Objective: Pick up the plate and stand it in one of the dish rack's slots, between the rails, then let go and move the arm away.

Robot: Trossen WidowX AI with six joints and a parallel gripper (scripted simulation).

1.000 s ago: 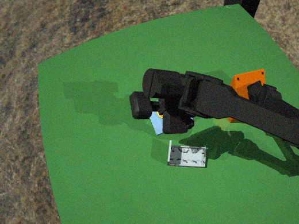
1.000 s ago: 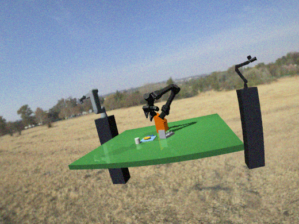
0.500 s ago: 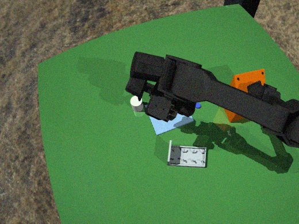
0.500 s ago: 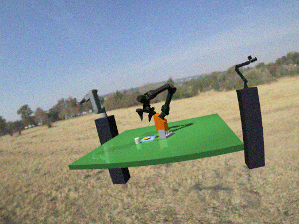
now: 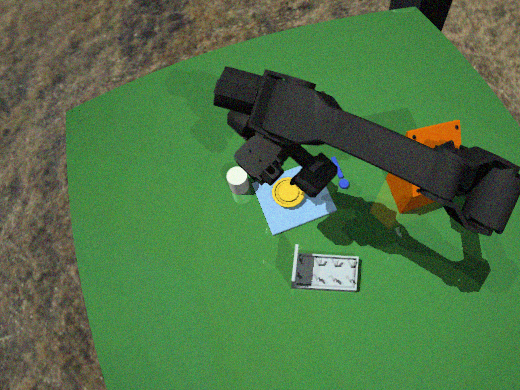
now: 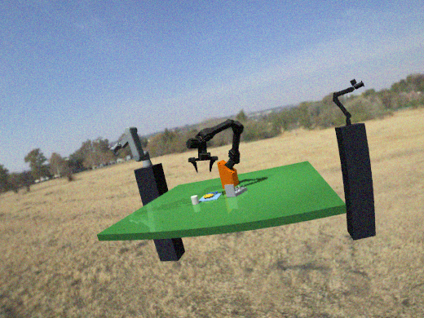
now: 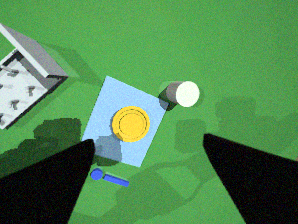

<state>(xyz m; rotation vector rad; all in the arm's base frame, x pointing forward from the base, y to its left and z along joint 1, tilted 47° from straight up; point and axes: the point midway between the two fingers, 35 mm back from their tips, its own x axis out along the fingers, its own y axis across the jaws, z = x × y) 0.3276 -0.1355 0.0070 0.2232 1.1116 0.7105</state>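
Right now my gripper tip is 30 mm past the yellow plate, 20 mm to the left of it and 160 mm above it. The rest, counted from my gripper tip: white cup 60 mm ahead, 80 mm to the right, 160 mm below; grey dish rack 40 mm behind, 180 mm to the left, 160 mm below; blue spoon 160 mm behind, 20 mm to the right, 180 mm below.
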